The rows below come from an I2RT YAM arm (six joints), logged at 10 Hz.
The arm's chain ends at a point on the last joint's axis. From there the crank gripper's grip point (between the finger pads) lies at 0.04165 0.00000 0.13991 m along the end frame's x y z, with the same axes.
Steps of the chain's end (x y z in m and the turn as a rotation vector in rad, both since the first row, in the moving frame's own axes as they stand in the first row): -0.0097 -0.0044 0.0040 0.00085 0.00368 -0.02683; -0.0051 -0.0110 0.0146 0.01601 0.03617 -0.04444; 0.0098 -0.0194 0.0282 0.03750 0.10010 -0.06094; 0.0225 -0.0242 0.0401 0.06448 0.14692 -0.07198; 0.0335 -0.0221 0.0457 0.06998 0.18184 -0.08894; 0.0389 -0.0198 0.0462 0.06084 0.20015 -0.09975; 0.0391 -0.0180 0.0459 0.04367 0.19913 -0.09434; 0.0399 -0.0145 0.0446 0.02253 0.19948 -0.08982
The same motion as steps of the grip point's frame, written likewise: -0.0092 -0.0056 0.0038 0.00085 0.00368 -0.02683; -0.0002 -0.0152 0.0130 0.01601 0.03617 -0.04444; 0.0233 -0.0275 0.0232 0.03750 0.10010 -0.06094; 0.0421 -0.0367 0.0321 0.06448 0.14692 -0.07198; 0.0575 -0.0364 0.0354 0.06998 0.18184 -0.08894; 0.0652 -0.0335 0.0348 0.06084 0.20015 -0.09975; 0.0654 -0.0291 0.0347 0.04367 0.19913 -0.09434; 0.0665 -0.0225 0.0335 0.02253 0.19948 -0.08982
